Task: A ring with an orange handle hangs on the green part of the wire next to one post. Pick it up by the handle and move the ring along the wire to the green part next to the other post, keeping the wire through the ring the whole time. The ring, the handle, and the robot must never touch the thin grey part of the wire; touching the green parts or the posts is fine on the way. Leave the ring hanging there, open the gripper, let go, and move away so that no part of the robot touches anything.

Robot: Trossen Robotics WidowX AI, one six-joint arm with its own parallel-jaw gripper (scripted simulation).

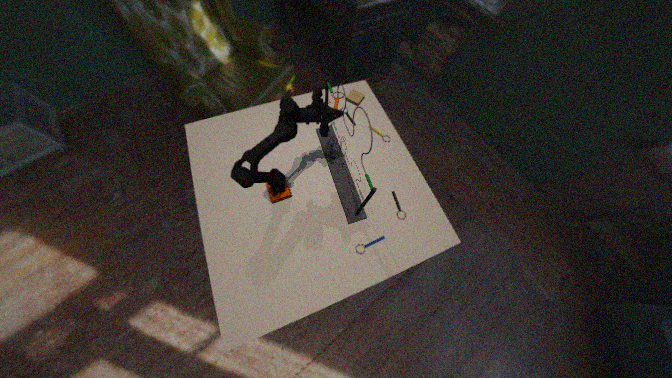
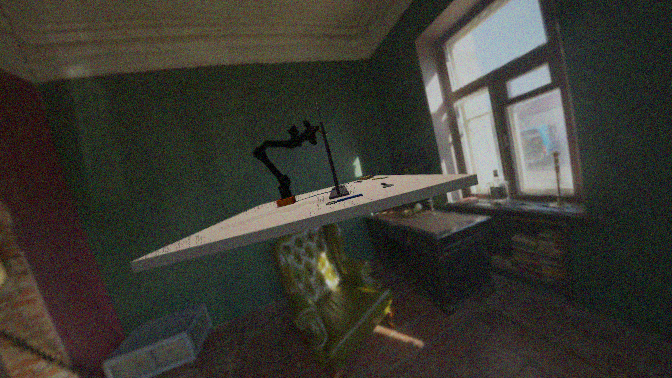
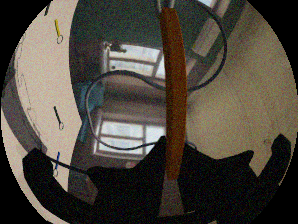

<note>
I see my gripper (image 1: 343,113).
My gripper shows as well in image 3 (image 3: 167,139).
</note>
